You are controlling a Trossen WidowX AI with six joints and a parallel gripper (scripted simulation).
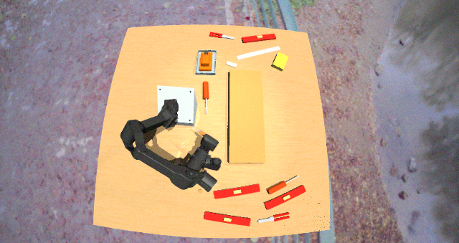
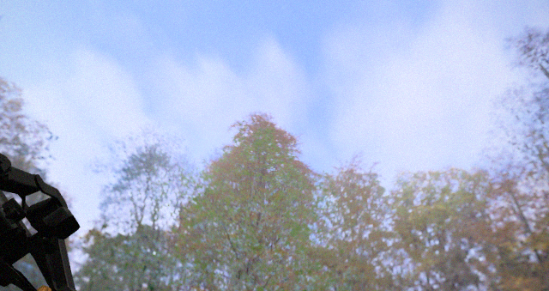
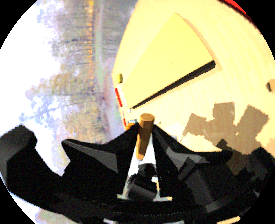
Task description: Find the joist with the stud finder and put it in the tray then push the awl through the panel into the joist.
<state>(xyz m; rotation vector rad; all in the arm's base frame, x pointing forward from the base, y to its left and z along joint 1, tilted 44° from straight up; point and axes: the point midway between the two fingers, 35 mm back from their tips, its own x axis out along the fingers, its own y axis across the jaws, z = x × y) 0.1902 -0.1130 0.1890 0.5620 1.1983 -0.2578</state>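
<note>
My gripper tip is 50 mm past the awl and 30 mm to the right of it. Also, from my gripper tip: orange stud finder (520 mm to the left, 140 mm below, 30 mm behind); then white cylinder (490 mm to the left, 190 mm below, 120 mm ahead); then grey tray (510 mm to the left, 180 mm below, 30 mm behind).
</note>
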